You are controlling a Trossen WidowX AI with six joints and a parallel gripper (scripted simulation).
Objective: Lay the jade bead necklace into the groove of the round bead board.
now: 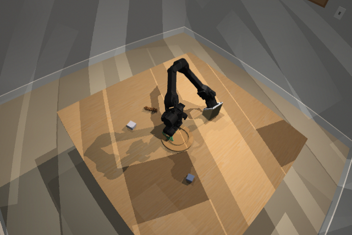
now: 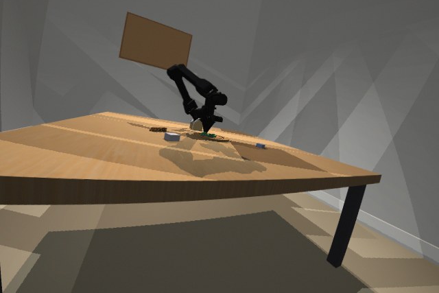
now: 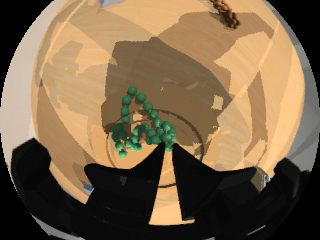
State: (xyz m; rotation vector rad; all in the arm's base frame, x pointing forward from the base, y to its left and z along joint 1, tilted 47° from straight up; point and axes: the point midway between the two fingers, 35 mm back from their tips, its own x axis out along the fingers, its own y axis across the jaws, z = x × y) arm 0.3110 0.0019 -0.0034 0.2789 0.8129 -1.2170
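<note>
Now: the round wooden bead board 4 cm to the left of my gripper tip and 1 cm below it. Round my gripper tip: blue block (9 cm ahead, 30 cm to the left, 1 cm below); pale grey block (20 cm ahead, 18 cm to the right, 1 cm below).
</note>
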